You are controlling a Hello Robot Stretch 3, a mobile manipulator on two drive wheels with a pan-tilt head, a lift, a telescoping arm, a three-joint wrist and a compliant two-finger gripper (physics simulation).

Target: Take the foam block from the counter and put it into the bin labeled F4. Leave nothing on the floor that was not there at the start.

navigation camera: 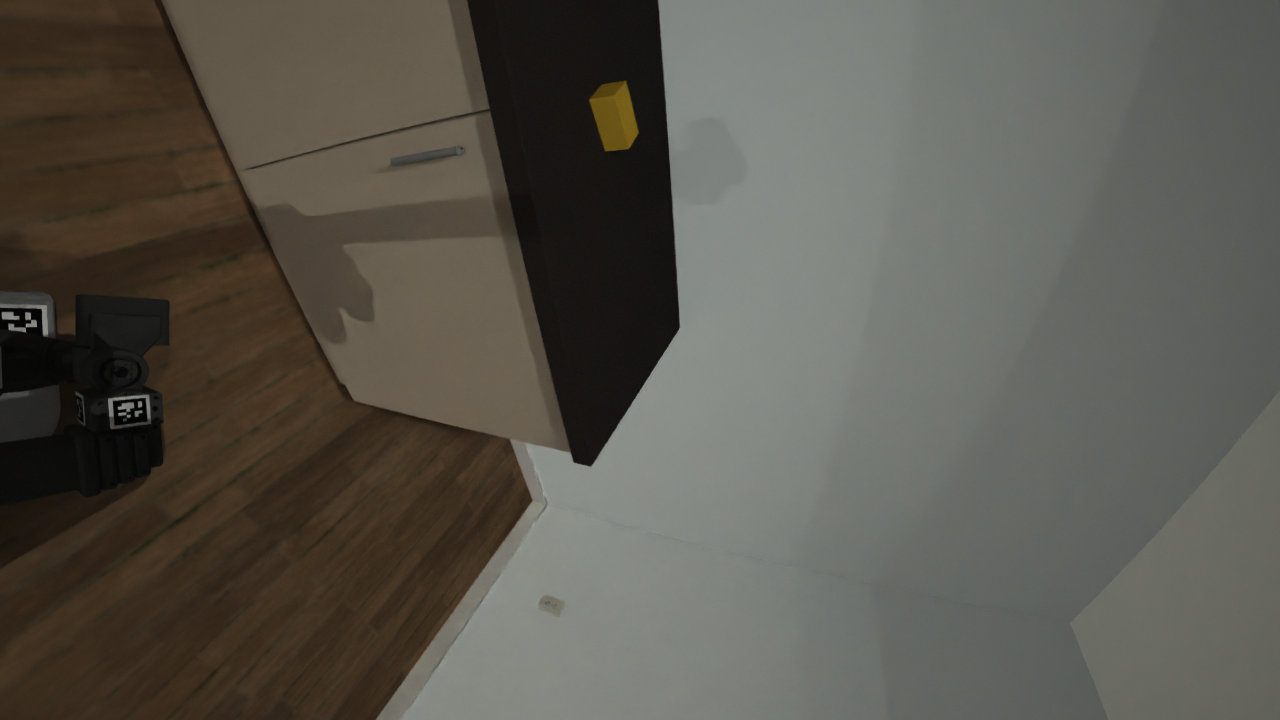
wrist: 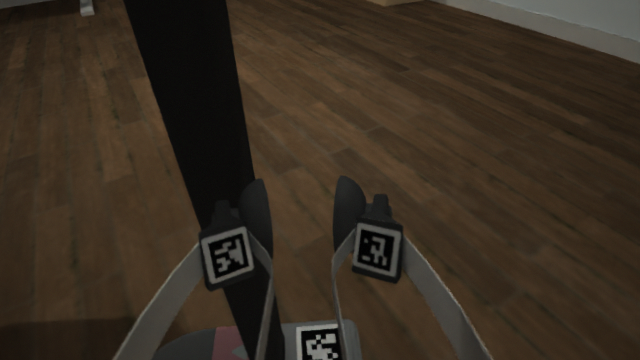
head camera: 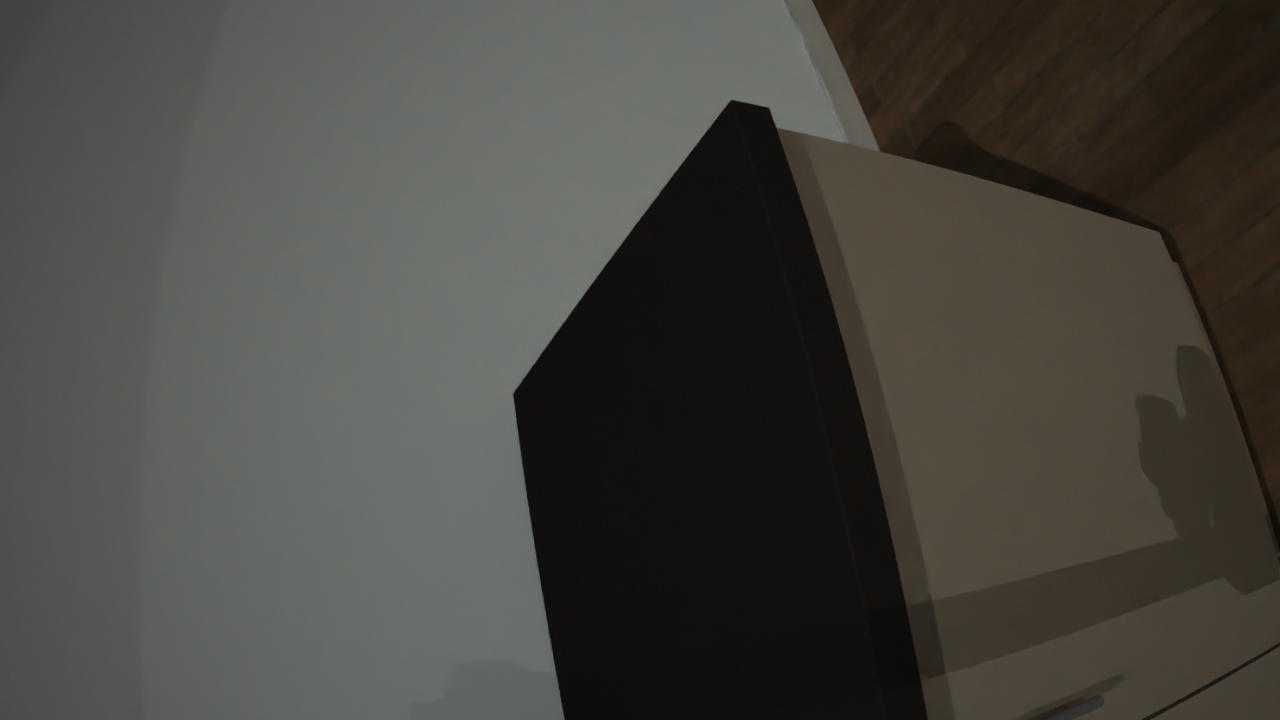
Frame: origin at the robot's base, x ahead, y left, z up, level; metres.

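Seen in the pictures: gripper, fingertip midpoint: (wrist: 302, 204).
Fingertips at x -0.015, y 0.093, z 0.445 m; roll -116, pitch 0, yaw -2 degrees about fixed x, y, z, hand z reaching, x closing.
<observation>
Offsets run from my fingertips to a thing's middle. "pt": to the spot under its first point. Level surfaces: height alone.
A yellow foam block @[0.488 m up, 0.421 m ahead, 0.737 m right] (navigation camera: 614, 118) lies on the dark counter top @[0.466 m up] (navigation camera: 595, 232) in the navigation camera view, towards the wall side. The dark counter top (head camera: 689, 429) also shows in the head camera view, where the block does not show. My gripper (wrist: 302, 204) is open in the wrist view, its two fingertips apart with floor visible between them. Part of the wrist shows at the left edge of the navigation camera view, away from the counter and the block. The bin labeled F4 does not show in these views.
The beige cabinet (head camera: 966, 358) (navigation camera: 429, 331) under the counter has a grey handle @[pt 0.309 m up, 0.288 m ahead, 0.519 m right] (navigation camera: 427, 155). Walls (head camera: 340, 313) (navigation camera: 787, 268) stand behind it. A dark pole (wrist: 195, 100) crosses the wrist view. A light brown object (wrist: 392, 2) shows at its top edge, and a white piece (wrist: 87, 7) at the top left.
</observation>
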